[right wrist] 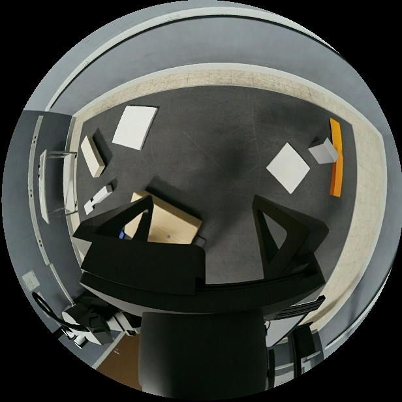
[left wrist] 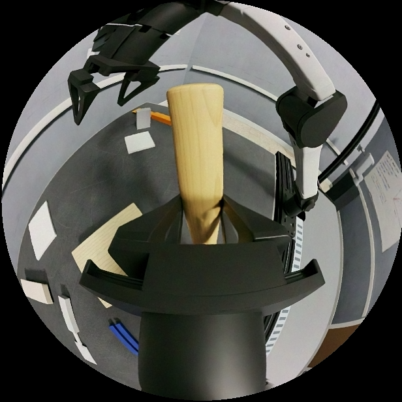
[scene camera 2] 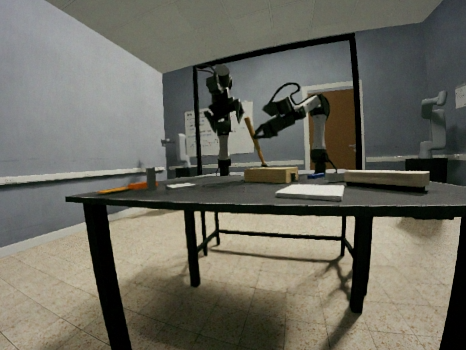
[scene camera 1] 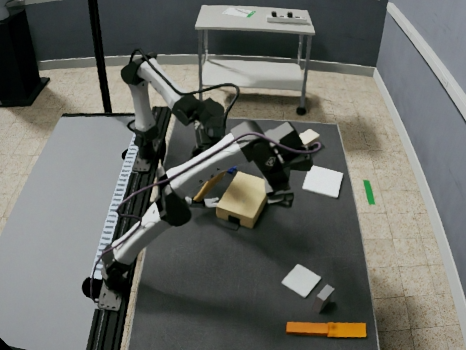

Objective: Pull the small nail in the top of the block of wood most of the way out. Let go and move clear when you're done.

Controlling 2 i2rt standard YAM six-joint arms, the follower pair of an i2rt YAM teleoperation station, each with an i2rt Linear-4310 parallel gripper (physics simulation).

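Places are measured from the left arm's base along level axes (x back, y right, z up), in millimetres.
Pixels of known places: left gripper, fingertip midpoint: [scene camera 2: 252, 137] [scene camera 1: 215, 180]; right gripper, fingertip midpoint: [scene camera 2: 225, 127] [scene camera 1: 287, 192]; left arm's base at its link origin: [scene camera 1: 147, 155]; right arm's base at its link origin: [scene camera 1: 114, 283].
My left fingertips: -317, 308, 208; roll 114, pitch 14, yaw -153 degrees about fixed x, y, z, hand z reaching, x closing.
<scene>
For each thing: its top centre in the pictures, then the offset to it from my left fingertips, as dx, dy, dz. "spot": a spot on its surface instead.
- wooden block at its top centre: [scene camera 1: 245, 193] [scene camera 2: 271, 167] -83, -95, -140
- black piece at a spot on its surface: [scene camera 1: 233, 220] spot: -56, -7, -178
- hammer's wooden handle at a spot on its surface: [scene camera 1: 209, 186] spot: +17, -1, -29
- blue tool at its top centre: [scene camera 1: 217, 161] [scene camera 2: 318, 174] +36, -280, -177
- cream bar at its top centre: [scene camera 2: 382, 171] [scene camera 1: 300, 140] -265, -412, -150
- grey block at its top centre: [scene camera 1: 325, 292] [scene camera 2: 150, 167] -340, +276, -114
- orange tool at its top centre: [scene camera 1: 328, 328] [scene camera 2: 130, 184] -361, +362, -171
The wooden block [scene camera 1: 242, 197] [scene camera 2: 270, 175] [left wrist: 95, 247] [right wrist: 177, 222] lies on the table, with a black piece [scene camera 1: 233, 220] at one side. A small nail [right wrist: 168, 236] shows in its top in the right wrist view. The hammer's wooden handle [scene camera 1: 209, 186] [scene camera 2: 258, 150] [left wrist: 200, 145] stands tilted, its metal head [scene camera 1: 212, 202] close beside the block at the left in scene camera 1. My left gripper [scene camera 2: 255, 136] [left wrist: 201, 199] is shut on the handle; in scene camera 1 it is partly hidden. My right gripper [scene camera 2: 229, 125] [left wrist: 99, 112] [right wrist: 202, 200] is open and empty, high above the table.
A blue tool [scene camera 1: 232, 170] [left wrist: 124, 337] and a white tool [left wrist: 69, 315] [right wrist: 100, 197] lie past the block. A cream bar [scene camera 1: 310, 137], white tiles [scene camera 1: 323, 181] [scene camera 1: 301, 280], a grey block [scene camera 1: 324, 297] and an orange tool [scene camera 1: 326, 329] lie farther off. My right arm reaches over the block.
</scene>
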